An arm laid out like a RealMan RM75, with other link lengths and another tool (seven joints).
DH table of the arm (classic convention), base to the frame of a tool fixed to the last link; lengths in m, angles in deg. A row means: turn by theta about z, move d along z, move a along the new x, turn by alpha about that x. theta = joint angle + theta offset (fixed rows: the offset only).
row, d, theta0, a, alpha
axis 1, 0.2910, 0.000, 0.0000, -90.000
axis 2, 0.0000, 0.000, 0.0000, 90.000
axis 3, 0.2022, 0.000, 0.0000, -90.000
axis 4, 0.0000, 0.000, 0.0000, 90.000
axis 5, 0.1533, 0.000, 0.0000, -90.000
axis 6, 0.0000, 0.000, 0.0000, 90.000
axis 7, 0.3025, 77.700, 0.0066, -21.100
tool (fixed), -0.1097, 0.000, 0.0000, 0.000
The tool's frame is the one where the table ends.
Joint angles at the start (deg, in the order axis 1, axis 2, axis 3, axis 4, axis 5, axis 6, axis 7):
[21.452 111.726 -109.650 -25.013 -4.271 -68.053 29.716]
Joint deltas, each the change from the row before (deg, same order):
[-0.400 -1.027 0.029 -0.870 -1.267 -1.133 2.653]
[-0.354 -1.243 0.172 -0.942 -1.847 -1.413 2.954]
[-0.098 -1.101 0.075 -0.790 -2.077 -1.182 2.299]
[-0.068 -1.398 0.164 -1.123 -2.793 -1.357 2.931]
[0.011 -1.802 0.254 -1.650 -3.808 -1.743 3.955]
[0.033 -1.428 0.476 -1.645 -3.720 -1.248 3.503]
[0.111 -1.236 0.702 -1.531 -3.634 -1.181 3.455]
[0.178 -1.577 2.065 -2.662 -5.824 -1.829 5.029]
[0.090 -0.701 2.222 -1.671 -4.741 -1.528 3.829]
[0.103 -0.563 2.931 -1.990 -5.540 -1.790 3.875]
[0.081 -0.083 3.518 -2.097 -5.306 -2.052 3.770]
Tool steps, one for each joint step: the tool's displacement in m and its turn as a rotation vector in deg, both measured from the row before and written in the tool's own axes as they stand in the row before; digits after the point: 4 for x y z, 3 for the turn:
[0.0010 0.0053 -0.0002 -0.828 0.830 1.744]
[0.0018 0.0061 -0.0003 -0.828 1.424 1.853]
[0.0033 0.0046 0.0000 -0.439 2.015 1.399]
[0.0048 0.0054 -0.0001 -0.316 2.715 1.789]
[0.0075 0.0069 0.0001 -0.170 3.797 2.517]
[0.0074 0.0048 -0.0001 0.302 3.411 2.210]
[0.0070 0.0041 -0.0002 0.501 3.100 2.161]
[0.0087 0.0071 0.0007 0.703 4.470 2.605]
[0.0065 0.0039 -0.0003 0.801 2.856 1.994]
[0.0064 0.0040 -0.0006 1.120 3.191 1.629]
[0.0054 0.0049 0.0008 0.666 2.743 1.353]

